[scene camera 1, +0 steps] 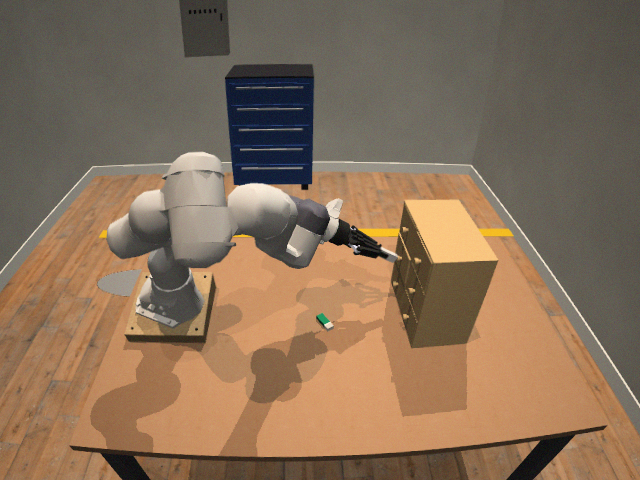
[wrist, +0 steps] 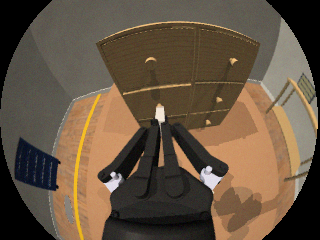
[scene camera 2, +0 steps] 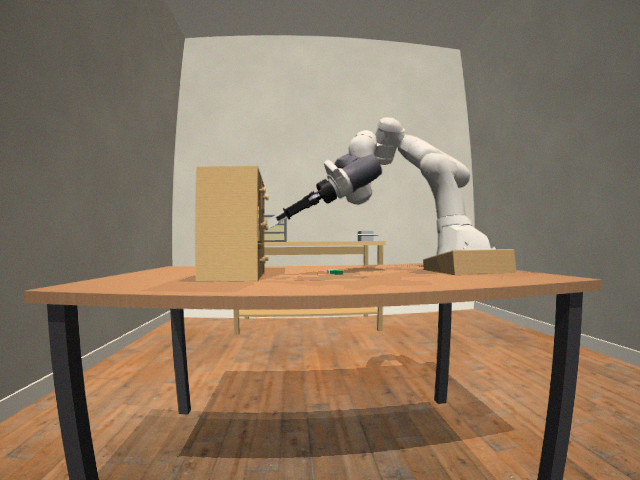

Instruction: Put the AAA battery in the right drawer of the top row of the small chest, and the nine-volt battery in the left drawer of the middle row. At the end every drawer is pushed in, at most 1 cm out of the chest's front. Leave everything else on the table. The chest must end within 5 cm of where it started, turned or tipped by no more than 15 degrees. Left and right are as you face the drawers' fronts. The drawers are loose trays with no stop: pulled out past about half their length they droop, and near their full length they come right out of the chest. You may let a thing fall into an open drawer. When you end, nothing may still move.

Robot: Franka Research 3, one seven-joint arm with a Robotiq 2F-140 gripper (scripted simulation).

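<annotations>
I can see my gripper in scene camera 2 [267, 224], and it shows in scene camera 1 and in the wrist view too. Taking my gripper in those last views, I find that [scene camera 1: 368, 247] and [wrist: 172, 140] are the same spot on it.
</annotations>
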